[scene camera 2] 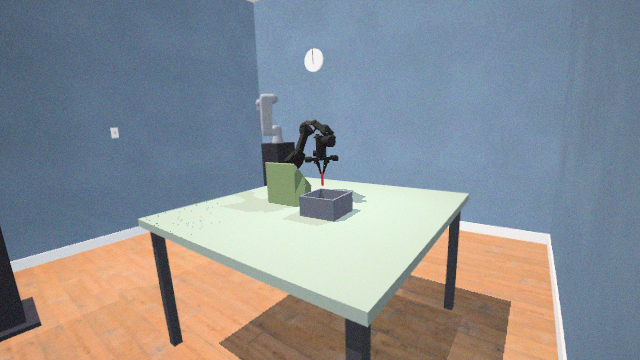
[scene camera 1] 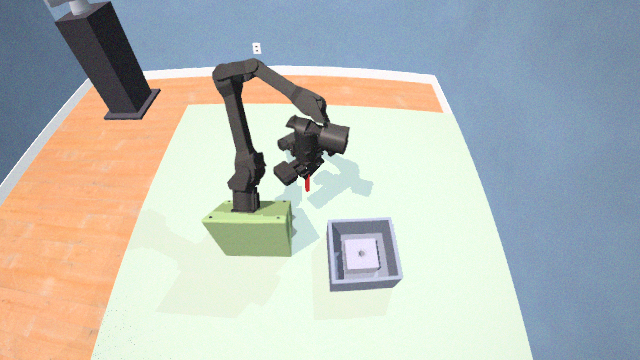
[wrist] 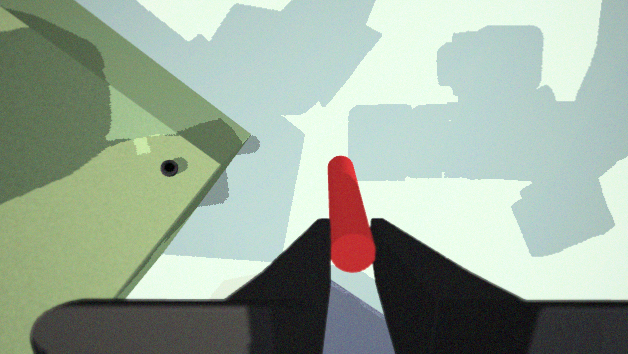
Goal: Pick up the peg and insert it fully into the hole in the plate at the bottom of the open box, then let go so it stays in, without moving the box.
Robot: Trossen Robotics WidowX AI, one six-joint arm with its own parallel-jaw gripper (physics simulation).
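Places are measured from the arm's base along level axes (x back, y right, z up), in metres.
Pixels of known places: gripper, fingertip midpoint: (scene camera 2: 322, 173) (scene camera 1: 307, 177) (wrist: 349, 230); arm's base, origin of the base link: (scene camera 2: 286, 173) (scene camera 1: 245, 209).
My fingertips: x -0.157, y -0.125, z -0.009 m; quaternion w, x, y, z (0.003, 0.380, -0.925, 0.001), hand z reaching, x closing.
Ahead of a thing's pixels: the offset from my fingertips to its middle. Level surfaces: height alone.
My gripper (scene camera 1: 307, 175) (scene camera 2: 322, 172) (wrist: 349, 230) is shut on the red peg {dz -0.027, dx +0.000, dy +0.000 m} (scene camera 1: 307, 184) (scene camera 2: 322, 179) (wrist: 343, 200) and holds it above the table, with the peg's lower end pointing down. In scene camera 1 the peg is behind and to the left of the open grey box {dz -0.104, dx -0.171, dy +0.189 m} (scene camera 1: 365, 285) (scene camera 2: 317, 209). The pale plate {dz -0.119, dx -0.171, dy +0.189 m} (scene camera 1: 354, 261) with a round hole at its middle is at the bottom of the box. The box walls hide the plate in scene camera 2. In the wrist view part of the box (wrist: 352, 320) shows between the fingers.
The green base block (scene camera 1: 257, 239) (scene camera 2: 281, 184) (wrist: 115, 210) carries the arm, left of the box. Its corner is left of the peg in the wrist view. The pale green table {dz -0.153 m} (scene camera 1: 440, 225) (scene camera 2: 300, 255) lies under everything. A dark pedestal (scene camera 1: 107, 65) stands on the floor beyond the table.
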